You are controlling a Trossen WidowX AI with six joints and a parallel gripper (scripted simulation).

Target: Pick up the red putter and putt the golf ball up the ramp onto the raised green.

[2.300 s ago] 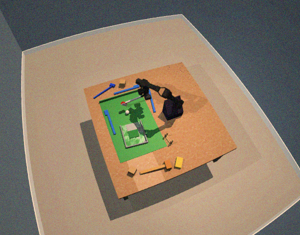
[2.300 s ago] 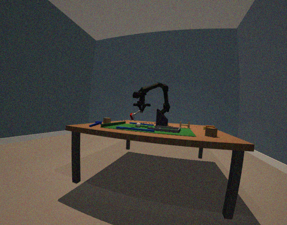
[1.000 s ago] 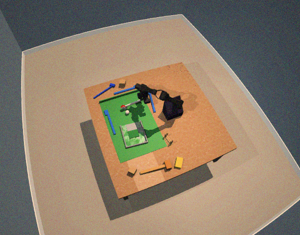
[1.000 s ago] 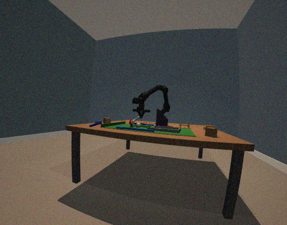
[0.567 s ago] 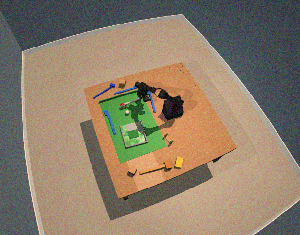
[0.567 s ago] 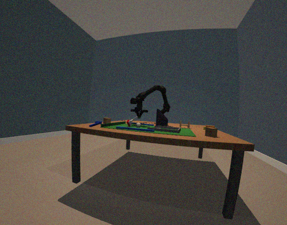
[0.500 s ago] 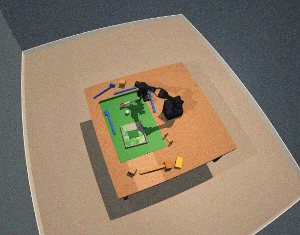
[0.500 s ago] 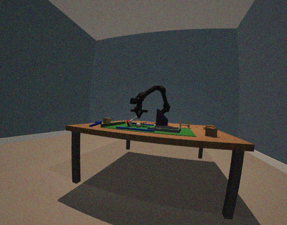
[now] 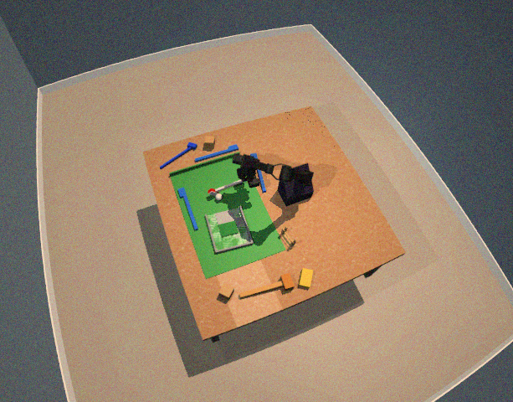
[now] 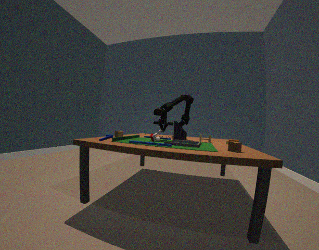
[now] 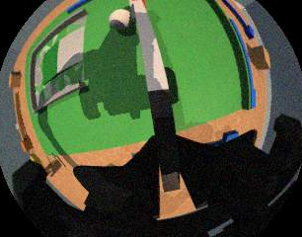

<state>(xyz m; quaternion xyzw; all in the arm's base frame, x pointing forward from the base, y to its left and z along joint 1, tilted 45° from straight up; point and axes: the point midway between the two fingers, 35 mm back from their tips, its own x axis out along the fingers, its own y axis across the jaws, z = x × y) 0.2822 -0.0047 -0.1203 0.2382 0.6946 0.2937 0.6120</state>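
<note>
Now: gripper tip 12 cm short of the red putter and 1 cm to the right of it. The rest, counted from my gripper tip: green mat: 19 cm ahead, 12 cm to the left, 7 cm below; then white golf ball: 20 cm ahead, 6 cm to the left, 5 cm below; then wooden rack: 12 cm behind, 39 cm to the left, 4 cm below.
</note>
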